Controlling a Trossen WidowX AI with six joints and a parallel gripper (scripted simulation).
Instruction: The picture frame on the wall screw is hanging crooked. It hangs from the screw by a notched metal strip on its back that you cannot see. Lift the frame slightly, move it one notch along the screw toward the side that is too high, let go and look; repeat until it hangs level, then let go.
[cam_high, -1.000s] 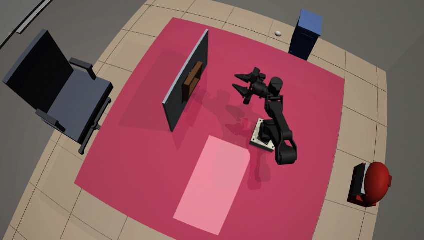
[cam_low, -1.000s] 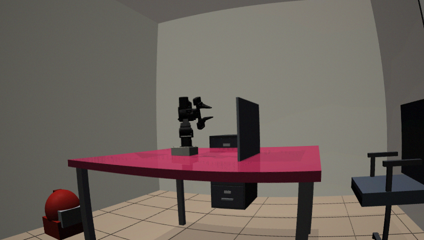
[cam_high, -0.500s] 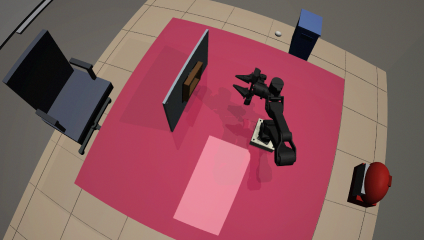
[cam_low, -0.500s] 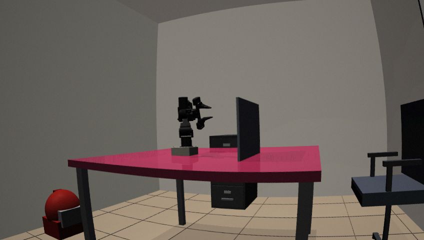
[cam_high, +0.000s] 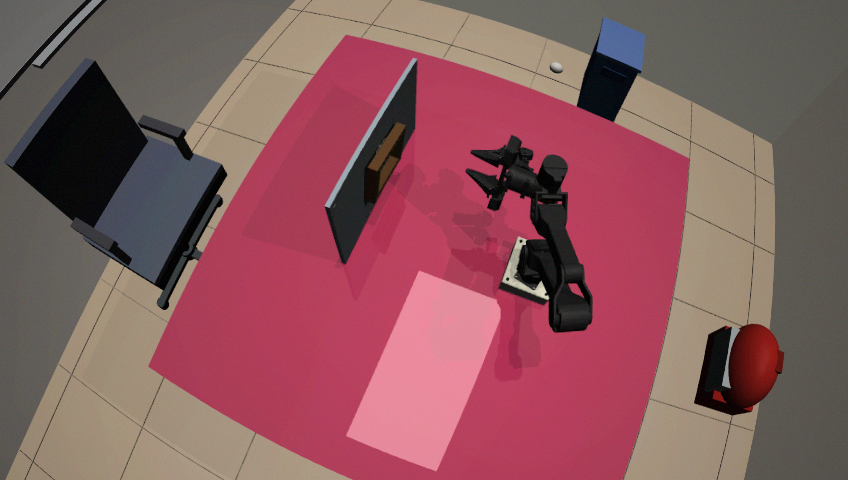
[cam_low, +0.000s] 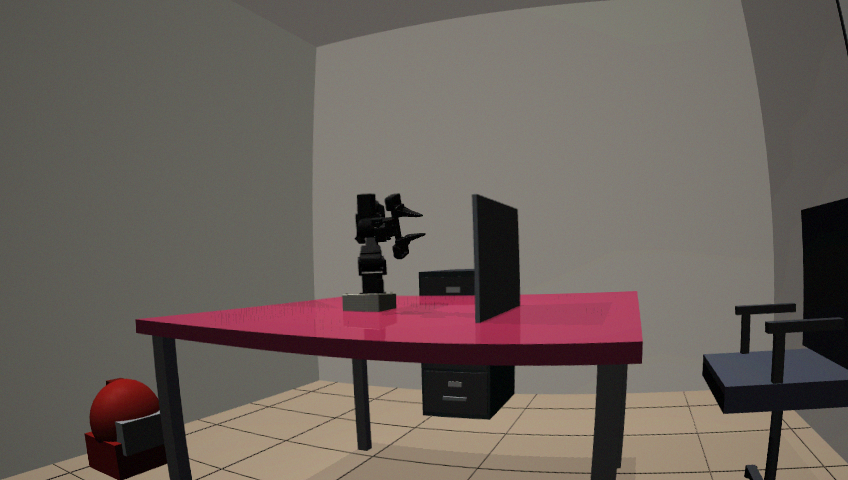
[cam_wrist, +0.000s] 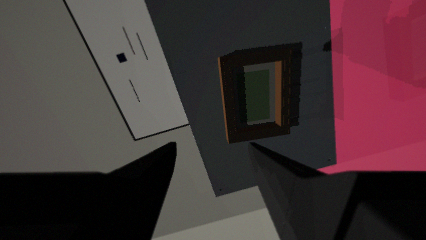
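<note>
Now: the brown wooden picture frame 19 cm ahead of my gripper tip, 9 cm below it and 7 cm to the left of it. From my gripper tip the other things lie so: wall panel 21 cm ahead, 10 cm below, 6 cm to the left.
</note>
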